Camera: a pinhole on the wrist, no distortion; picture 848 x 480 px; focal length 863.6 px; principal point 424.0 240.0 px. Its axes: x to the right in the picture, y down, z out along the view. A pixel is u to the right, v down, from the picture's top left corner.
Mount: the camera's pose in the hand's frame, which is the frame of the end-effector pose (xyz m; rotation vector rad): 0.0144 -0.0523 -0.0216 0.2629 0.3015 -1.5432
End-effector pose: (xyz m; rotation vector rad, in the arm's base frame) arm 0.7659 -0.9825 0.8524 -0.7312 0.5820 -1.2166
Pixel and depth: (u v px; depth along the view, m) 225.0 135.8 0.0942
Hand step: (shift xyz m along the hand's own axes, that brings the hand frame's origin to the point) 0.0054 -0.0653 0.0744
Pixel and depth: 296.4 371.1 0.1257
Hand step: 0.0366 -0.0789 0.1021
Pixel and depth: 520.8 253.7 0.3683
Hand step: 0.0299 -0.2206 0.3083
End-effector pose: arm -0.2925 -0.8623 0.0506 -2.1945 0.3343 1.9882
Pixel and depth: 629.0 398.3 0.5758
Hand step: 0.1353 -0.3816 0.4666
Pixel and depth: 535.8 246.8 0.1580
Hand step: 0.0198 -0.1271 0.1190
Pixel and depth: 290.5 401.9 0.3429
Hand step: 0.0872 -0.1226 0.3164
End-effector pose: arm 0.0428 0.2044 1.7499 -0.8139 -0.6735 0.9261
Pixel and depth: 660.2 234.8 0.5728
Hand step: 0.0264 -0.4007 0.4592
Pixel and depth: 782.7 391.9 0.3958
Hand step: 0.0949 -0.3446 0.2892
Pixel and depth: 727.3 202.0 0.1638
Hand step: 0.0117 -0.1639 0.1115
